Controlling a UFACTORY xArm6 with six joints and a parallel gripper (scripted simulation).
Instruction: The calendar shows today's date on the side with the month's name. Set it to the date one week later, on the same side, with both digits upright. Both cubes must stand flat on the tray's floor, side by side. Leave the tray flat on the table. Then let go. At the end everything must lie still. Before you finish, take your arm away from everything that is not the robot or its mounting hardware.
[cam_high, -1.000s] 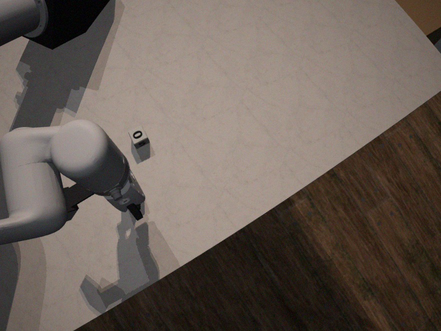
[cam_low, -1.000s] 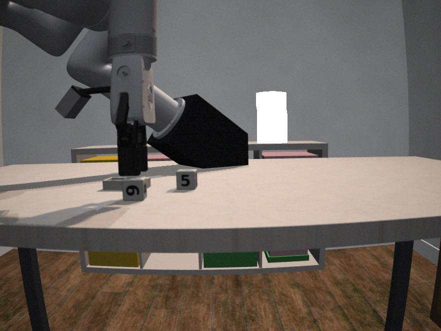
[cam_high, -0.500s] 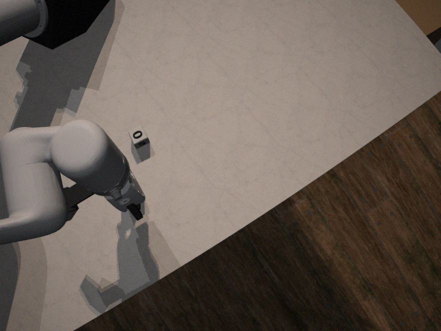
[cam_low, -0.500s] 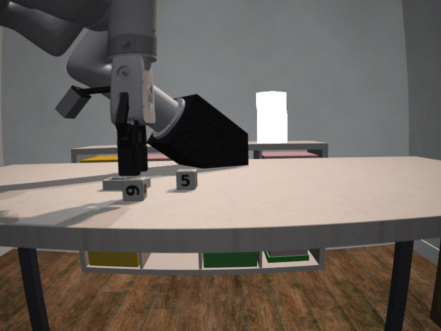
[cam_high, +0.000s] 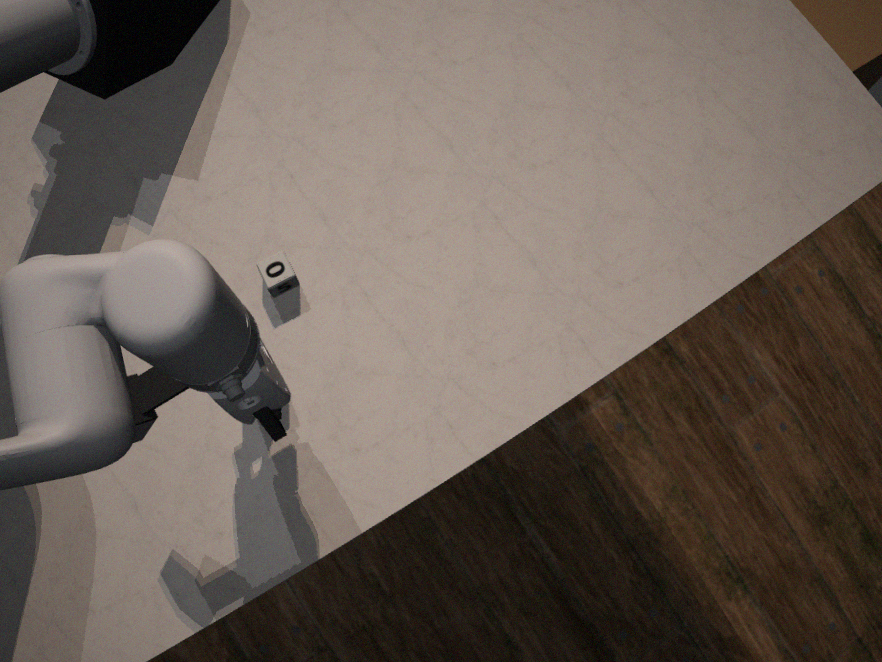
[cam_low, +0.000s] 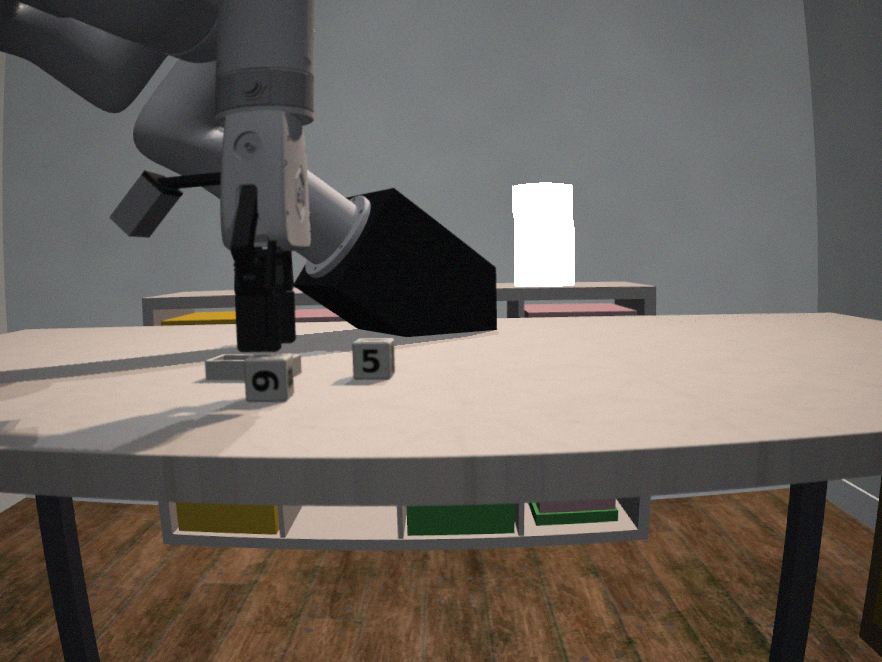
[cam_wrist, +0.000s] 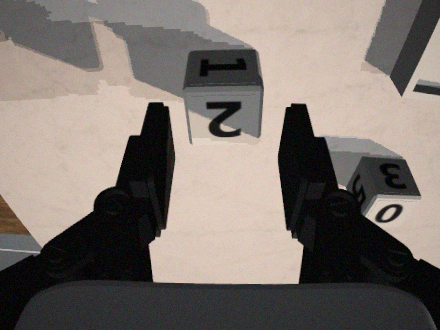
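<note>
Now: the white cube 40 mm below my hand. From my hand the other things lie so: grey tray: 110 mm behind, 10 mm to the right, 50 mm below.
</note>
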